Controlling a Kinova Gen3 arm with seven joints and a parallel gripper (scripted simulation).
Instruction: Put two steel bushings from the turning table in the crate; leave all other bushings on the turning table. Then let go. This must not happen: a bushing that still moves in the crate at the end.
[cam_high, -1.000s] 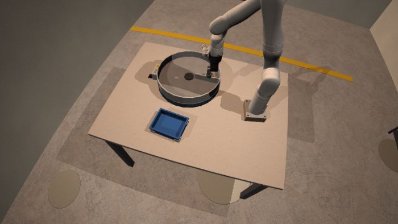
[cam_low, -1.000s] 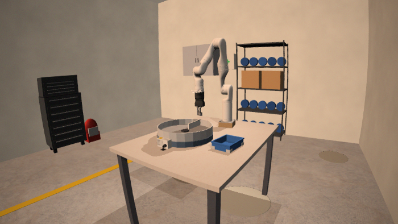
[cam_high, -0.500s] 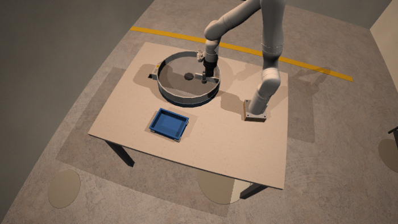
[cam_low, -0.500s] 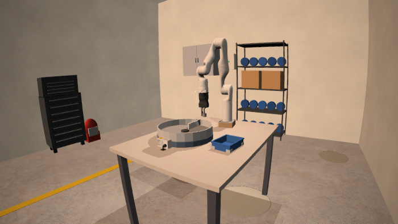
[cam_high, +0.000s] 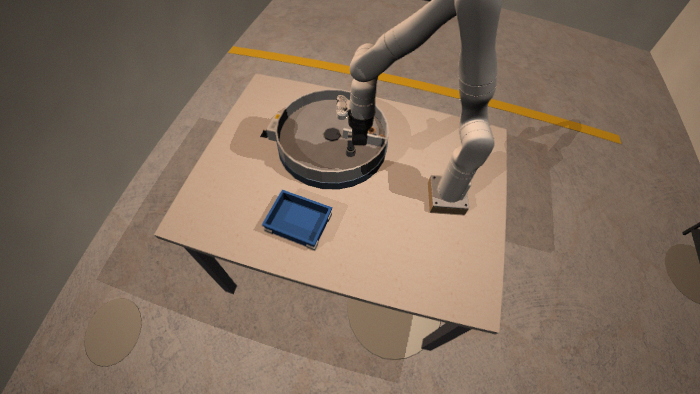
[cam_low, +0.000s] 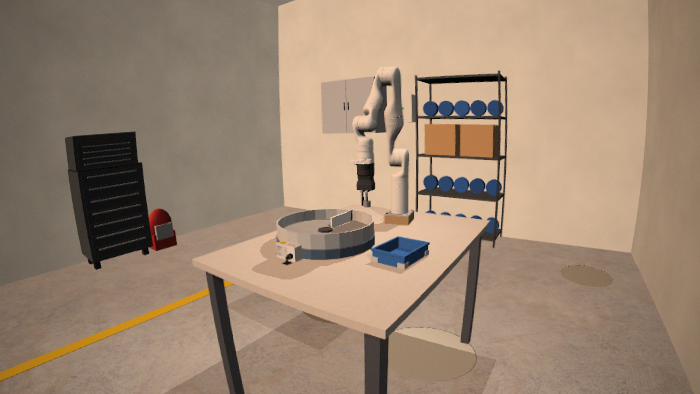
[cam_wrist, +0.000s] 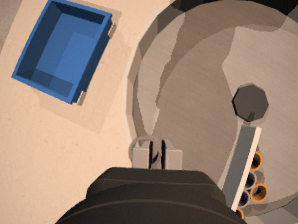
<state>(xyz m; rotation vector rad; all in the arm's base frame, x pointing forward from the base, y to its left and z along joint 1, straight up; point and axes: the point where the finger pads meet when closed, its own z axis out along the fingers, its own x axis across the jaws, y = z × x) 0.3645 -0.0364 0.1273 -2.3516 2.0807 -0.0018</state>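
The blue crate is 22 cm to the left of my hand, 15 cm below it and 14 cm ahead of it.
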